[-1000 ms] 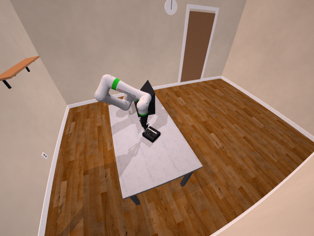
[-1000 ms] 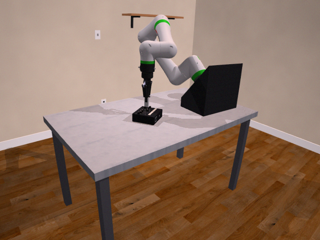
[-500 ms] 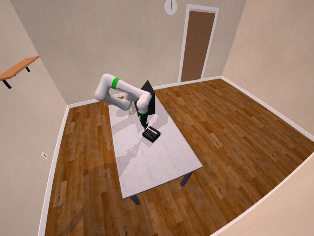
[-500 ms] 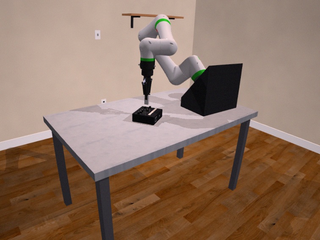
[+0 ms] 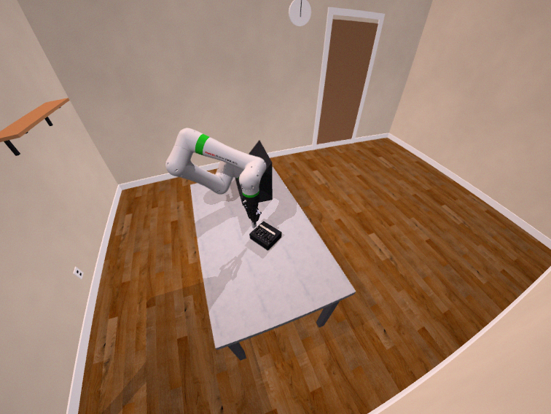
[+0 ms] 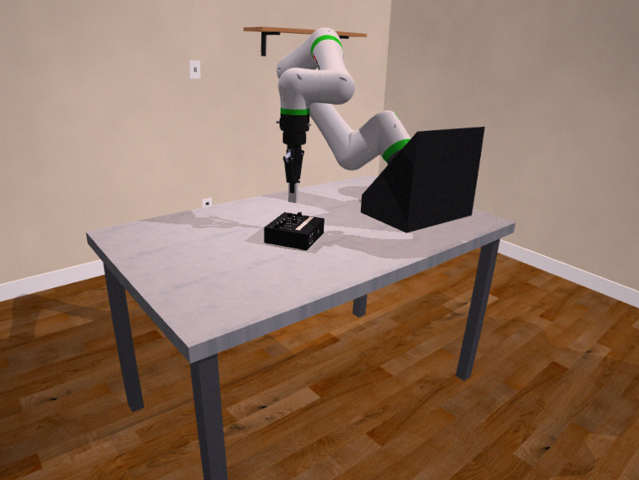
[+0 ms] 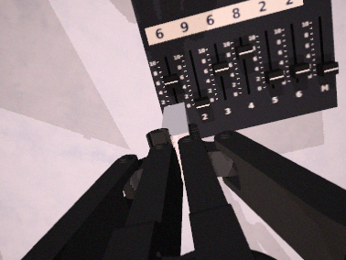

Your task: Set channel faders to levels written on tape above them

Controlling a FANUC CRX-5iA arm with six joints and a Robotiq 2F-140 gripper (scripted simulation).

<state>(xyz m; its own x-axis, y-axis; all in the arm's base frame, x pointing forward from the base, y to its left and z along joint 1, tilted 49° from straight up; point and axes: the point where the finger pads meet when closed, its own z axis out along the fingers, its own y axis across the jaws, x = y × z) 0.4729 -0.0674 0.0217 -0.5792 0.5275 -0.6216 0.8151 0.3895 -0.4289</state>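
Now: hand 1 cm past the channel 1 fader cap, 2 cm to the right of it and 7 cm above it. From my hand the other things lie so: master fader cap: 11 cm ahead, 8 cm to the left, 7 cm below.
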